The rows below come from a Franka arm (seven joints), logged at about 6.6 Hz.
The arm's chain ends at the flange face. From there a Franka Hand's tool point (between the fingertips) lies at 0.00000 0.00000 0.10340 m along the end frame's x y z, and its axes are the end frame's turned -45 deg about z.
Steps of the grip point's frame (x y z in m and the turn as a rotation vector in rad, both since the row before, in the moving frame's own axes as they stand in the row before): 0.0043 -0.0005 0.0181 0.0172 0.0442 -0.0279; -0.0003 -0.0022 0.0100 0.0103 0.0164 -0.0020; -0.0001 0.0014 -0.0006 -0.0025 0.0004 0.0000
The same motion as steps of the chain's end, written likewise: 0.0008 0.0011 0.0182 0.0434 0.0191 -0.0279; -0.0022 0.0006 0.0100 0.0189 0.0043 -0.0020; 0.0007 0.0009 -0.0006 -0.0015 0.0021 0.0000
